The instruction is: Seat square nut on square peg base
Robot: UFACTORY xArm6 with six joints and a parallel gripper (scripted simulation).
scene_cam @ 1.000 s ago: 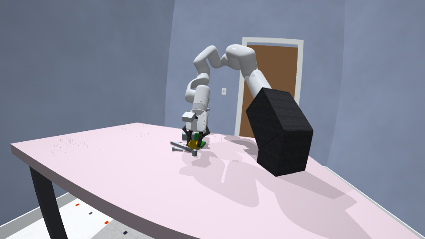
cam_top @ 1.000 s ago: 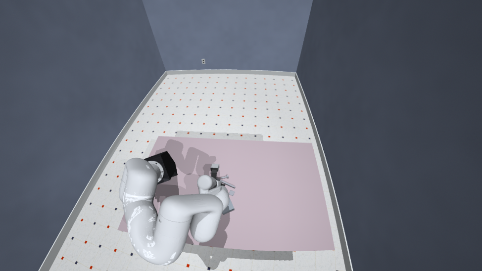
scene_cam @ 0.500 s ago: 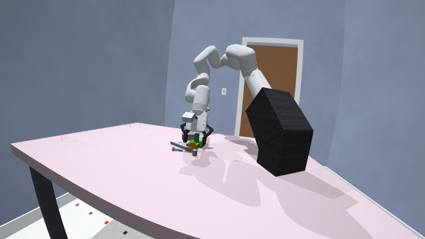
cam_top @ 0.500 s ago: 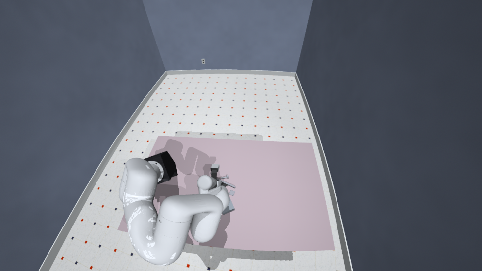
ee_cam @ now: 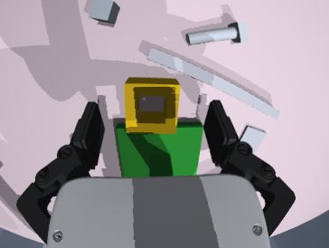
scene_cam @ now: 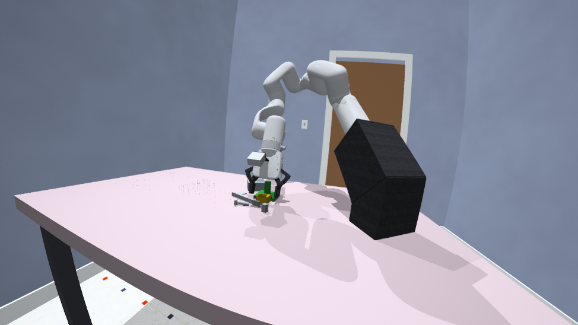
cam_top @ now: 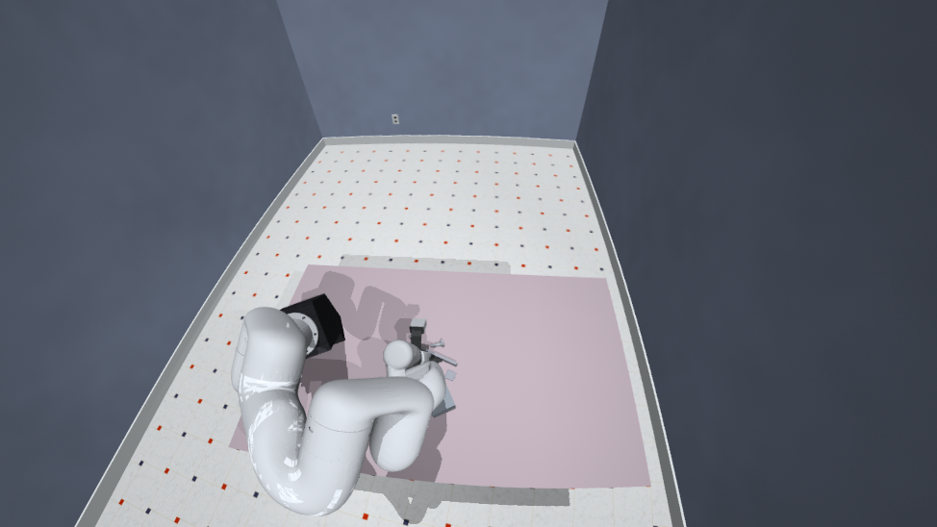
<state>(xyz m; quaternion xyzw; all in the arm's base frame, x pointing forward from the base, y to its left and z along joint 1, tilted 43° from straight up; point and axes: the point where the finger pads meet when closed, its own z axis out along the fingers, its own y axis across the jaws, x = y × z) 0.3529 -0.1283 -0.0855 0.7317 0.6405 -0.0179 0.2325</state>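
Right now the long bar is 6 cm ahead of my hand, 2 cm below it and 1 cm to the left of it. Also, from my hand: small plate 9 cm ahead, 6 cm to the right, 3 cm below; then bolt 7 cm ahead, 5 cm to the left, 2 cm below; then grey block 15 cm to the right, 5 cm ahead, 1 cm below.
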